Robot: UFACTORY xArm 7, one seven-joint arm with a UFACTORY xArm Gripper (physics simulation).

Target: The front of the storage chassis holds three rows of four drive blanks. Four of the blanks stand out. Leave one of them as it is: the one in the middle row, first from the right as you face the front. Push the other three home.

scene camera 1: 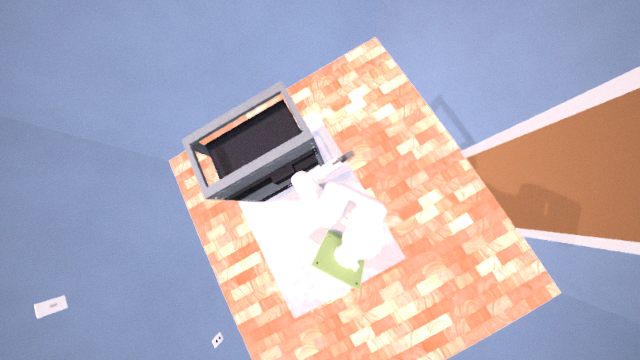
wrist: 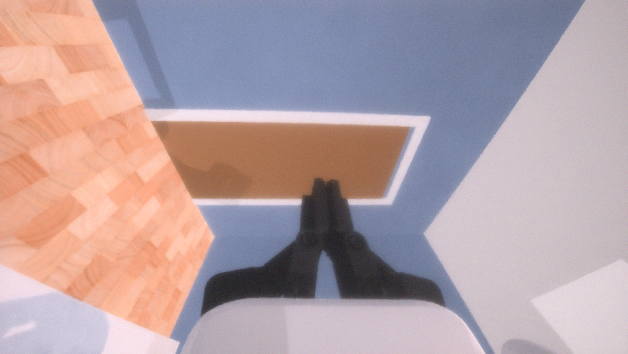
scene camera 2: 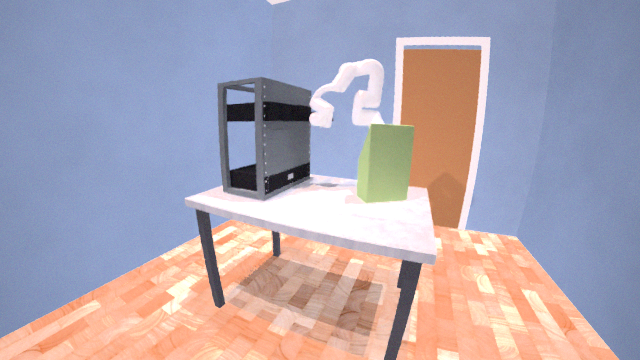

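Pixels of known places: gripper, fingertip midpoint: (scene camera 1: pixel 353 152) (wrist: pixel 322 192) (scene camera 2: pixel 331 119); arm's base at its link origin: (scene camera 1: pixel 345 257) (scene camera 2: pixel 387 146).
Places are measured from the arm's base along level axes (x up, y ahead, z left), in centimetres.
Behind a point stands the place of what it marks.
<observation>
The storage chassis appears to be the upper black unit (scene camera 1: pixel 255 132) {y 73.1, x 20.4, z -1.5 cm} (scene camera 2: pixel 285 111) {y 52.0, x 16.4, z 12.0 cm} in the grey rack (scene camera 1: pixel 250 97) {y 80.1, x 31.5, z -9.6 cm} (scene camera 2: pixel 259 140) {y 57.3, x 2.5, z 28.9 cm}. In the scene camera 1 view, dark blocks (scene camera 1: pixel 282 174) {y 48.5, x 20.2, z -0.7 cm} stand out from its front; which rows and columns they belong to cannot be told. The separate drive blanks cannot be made out in the scene camera 2 view, and the chassis does not show in the wrist view. My gripper (scene camera 1: pixel 352 154) {y 38.8, x 13.3, z -33.2 cm} (wrist: pixel 322 192) {y 38.8, x 13.3, z -33.2 cm} is shut and empty, its two black fingers together. It is in front of the rack, off to one side, pointing toward the door and apart from the chassis.
A second black unit (scene camera 2: pixel 287 177) {y 52.8, x -19.5, z 8.1 cm} sits low in the rack. The white arm (scene camera 1: pixel 360 232) {y 13.3, x 48.1, z -13.6 cm} (scene camera 2: pixel 375 82) {y 8.7, x 34.7, z -12.5 cm} stands at a tall green block (scene camera 1: pixel 335 262) {y 1.9, x 5.2, z 4.9 cm} (scene camera 2: pixel 390 165) {y -1.9, x -8.5, z 8.1 cm} on the pale table (scene camera 1: pixel 280 270) {y 11.4, x -27.4, z 44.9 cm} (scene camera 2: pixel 300 212) {y 34.5, x -27.4, z 34.8 cm}. A brown door (scene camera 1: pixel 575 175) (scene camera 2: pixel 440 125) (wrist: pixel 280 160) is in the wall beyond.
</observation>
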